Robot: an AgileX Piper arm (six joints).
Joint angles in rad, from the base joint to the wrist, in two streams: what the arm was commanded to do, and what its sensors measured. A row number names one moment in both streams.
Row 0, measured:
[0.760, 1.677, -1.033, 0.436, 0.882, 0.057]
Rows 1 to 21, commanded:
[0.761, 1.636, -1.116, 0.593, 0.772, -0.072]
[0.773, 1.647, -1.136, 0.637, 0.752, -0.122]
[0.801, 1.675, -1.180, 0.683, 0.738, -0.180]
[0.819, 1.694, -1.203, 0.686, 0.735, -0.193]
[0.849, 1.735, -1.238, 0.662, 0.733, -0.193]
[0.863, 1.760, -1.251, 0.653, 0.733, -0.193]
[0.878, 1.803, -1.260, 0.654, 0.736, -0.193]
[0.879, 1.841, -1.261, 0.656, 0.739, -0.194]
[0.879, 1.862, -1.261, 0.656, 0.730, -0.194]
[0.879, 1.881, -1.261, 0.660, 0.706, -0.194]
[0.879, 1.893, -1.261, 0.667, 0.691, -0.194]
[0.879, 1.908, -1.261, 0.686, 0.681, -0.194]
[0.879, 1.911, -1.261, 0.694, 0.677, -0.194]
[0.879, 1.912, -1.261, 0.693, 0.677, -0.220]
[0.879, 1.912, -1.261, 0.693, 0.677, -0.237]
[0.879, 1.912, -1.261, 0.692, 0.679, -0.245]
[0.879, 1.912, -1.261, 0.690, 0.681, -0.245]
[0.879, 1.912, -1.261, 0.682, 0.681, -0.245]
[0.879, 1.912, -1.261, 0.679, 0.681, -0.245]
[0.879, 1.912, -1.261, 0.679, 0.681, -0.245]
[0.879, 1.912, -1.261, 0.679, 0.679, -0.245]
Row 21, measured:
[0.880, 1.915, -1.254, 0.683, 0.688, -0.229]
